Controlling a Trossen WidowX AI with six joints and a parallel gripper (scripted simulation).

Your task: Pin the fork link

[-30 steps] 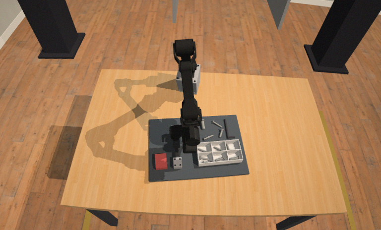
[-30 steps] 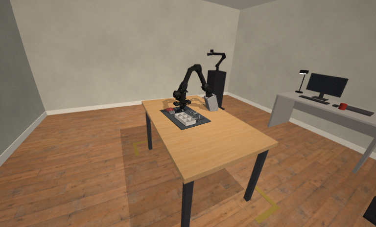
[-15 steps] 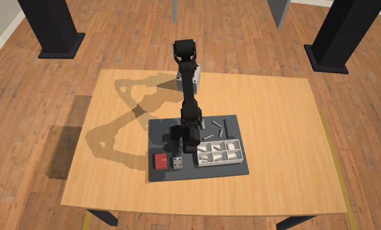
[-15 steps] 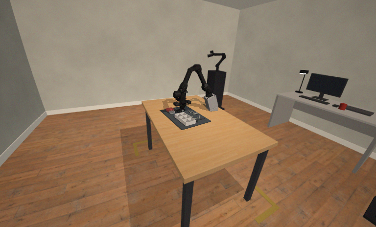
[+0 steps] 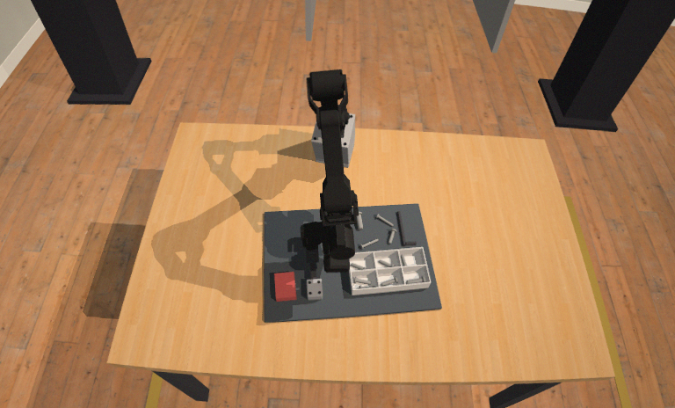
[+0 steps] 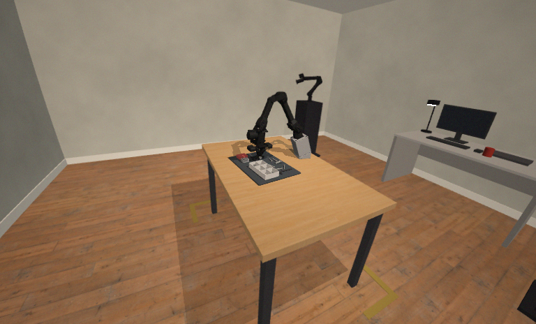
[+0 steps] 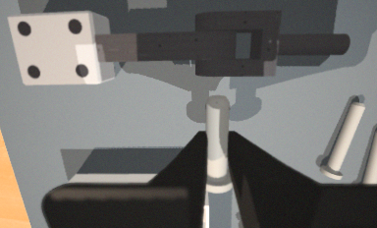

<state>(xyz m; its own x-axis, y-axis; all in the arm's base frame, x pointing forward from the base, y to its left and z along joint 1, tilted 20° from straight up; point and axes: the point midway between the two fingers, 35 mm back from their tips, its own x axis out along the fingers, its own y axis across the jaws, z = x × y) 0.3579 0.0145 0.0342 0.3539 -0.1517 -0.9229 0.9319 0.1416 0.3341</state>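
My gripper is now 6 cm above the dark eye plate bar, 5 cm to the left of it and 2 cm short of it. The rest, counted from my hand: pale pin (3 cm below); then light grey block (10 cm ahead, 5 cm below, 4 cm to the right); then red block (12 cm to the right, 9 cm ahead, 6 cm below).
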